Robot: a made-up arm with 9 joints. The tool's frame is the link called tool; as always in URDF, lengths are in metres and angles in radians. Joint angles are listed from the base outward.
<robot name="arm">
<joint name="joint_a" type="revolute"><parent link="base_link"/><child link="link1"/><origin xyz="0.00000 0.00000 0.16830" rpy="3.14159 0.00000 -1.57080"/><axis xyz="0 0 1"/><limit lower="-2.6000" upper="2.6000"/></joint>
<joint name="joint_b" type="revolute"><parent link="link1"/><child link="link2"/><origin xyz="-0.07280 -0.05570 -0.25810" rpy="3.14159 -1.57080 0.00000"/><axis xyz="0 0 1"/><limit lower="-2.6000" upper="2.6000"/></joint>
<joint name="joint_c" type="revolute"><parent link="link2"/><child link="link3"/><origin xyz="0.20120 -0.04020 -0.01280" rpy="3.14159 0.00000 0.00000"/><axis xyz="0 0 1"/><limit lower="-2.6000" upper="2.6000"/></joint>
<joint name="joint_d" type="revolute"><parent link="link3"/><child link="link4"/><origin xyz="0.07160 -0.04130 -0.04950" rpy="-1.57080 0.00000 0.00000"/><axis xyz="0 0 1"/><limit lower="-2.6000" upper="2.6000"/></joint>
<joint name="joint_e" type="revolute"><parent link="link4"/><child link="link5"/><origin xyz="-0.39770 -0.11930 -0.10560" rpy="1.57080 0.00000 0.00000"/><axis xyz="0 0 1"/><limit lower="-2.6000" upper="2.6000"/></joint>
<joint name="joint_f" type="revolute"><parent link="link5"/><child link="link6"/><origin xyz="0.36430 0.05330 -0.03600" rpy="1.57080 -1.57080 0.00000"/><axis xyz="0 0 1"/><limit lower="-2.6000" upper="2.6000"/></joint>
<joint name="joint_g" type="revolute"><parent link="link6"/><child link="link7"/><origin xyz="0.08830 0.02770 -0.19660" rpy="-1.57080 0.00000 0.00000"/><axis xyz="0 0 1"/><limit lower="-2.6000" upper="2.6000"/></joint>
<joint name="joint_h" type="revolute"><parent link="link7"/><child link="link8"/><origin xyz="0.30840 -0.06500 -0.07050" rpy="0.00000 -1.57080 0.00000"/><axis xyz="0 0 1"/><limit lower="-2.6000" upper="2.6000"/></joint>
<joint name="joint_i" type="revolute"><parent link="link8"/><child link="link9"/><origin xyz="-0.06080 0.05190 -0.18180" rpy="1.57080 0.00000 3.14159"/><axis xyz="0 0 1"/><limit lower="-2.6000" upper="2.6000"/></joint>
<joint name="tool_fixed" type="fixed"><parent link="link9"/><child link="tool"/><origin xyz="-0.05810 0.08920 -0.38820" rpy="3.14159 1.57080 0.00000"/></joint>
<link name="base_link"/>
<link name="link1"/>
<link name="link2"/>
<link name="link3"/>
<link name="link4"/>
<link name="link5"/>
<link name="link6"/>
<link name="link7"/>
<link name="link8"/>
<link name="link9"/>
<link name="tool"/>
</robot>
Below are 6 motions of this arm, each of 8 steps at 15 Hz.
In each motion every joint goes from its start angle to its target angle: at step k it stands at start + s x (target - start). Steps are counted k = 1, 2, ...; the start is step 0. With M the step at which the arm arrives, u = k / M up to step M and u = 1 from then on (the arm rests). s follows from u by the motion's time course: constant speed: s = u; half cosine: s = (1 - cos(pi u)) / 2; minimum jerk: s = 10 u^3 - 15 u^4 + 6 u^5.
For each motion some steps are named. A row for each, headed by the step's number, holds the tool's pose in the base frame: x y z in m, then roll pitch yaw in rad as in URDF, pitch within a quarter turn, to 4 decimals.
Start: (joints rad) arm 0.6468 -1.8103 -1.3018 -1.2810 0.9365 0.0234 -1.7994 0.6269 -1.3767
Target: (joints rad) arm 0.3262 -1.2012 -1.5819 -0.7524 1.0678 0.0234 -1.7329 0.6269 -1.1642
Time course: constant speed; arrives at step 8
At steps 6, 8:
6: -0.3034 -0.1836 0.2104 0.5547 0.2993 -1.4664
8: -0.2631 -0.2277 0.2213 0.6217 0.0912 -1.3659

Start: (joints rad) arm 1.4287 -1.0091 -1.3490 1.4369 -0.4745 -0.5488 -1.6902 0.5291 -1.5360
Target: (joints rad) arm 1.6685 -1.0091 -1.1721 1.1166 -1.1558 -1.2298 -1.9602 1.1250 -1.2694
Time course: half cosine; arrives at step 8
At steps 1, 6, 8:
1: 0.3356 -0.0528 0.6614 -2.1103 -0.3308 0.9219
6: 0.4745 0.0077 0.3986 -2.5604 0.6083 0.9279
8: 0.4835 -0.0152 0.3458 -2.7386 0.7665 0.8413

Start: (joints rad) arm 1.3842 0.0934 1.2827 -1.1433 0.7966 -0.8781 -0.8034 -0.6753 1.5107
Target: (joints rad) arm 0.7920 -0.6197 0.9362 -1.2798 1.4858 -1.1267 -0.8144 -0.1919 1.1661
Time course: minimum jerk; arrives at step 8
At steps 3, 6, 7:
3: 0.2274 0.2739 0.3452 1.6184 0.7964 1.8364
6: 0.0221 0.1796 0.5916 1.2288 0.7117 1.7455
7: 0.0055 0.1477 0.6200 1.1864 0.6837 1.7222

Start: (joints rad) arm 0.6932 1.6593 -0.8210 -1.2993 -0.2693 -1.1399 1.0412 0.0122 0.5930
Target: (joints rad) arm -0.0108 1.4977 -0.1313 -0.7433 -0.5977 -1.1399 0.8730 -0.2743 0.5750
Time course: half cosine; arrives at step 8
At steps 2, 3, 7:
2: 0.6008 0.5318 0.4185 3.0617 -0.4683 1.7209
3: 0.5590 0.5937 0.5304 3.0962 -0.6718 1.7831
7: 0.5651 0.6748 0.8305 -2.3657 -1.2818 1.2375

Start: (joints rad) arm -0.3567 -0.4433 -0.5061 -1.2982 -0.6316 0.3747 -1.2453 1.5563 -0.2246
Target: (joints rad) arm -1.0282 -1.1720 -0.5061 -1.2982 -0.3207 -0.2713 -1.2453 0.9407 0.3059
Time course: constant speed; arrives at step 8
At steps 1, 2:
1: 0.3637 -0.2274 0.4095 0.6148 0.1324 -1.6567
2: 0.3865 -0.1796 0.3976 0.4568 0.0762 -1.5210

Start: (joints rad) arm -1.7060 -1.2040 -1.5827 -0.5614 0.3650 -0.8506 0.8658 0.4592 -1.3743
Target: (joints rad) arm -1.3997 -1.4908 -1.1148 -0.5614 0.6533 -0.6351 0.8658 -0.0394 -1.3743
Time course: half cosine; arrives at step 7
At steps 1, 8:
1: -0.5777 -0.6237 0.1803 1.1562 -0.1972 2.8211
8: -0.6477 -0.6254 0.7631 2.2279 0.4128 2.8845

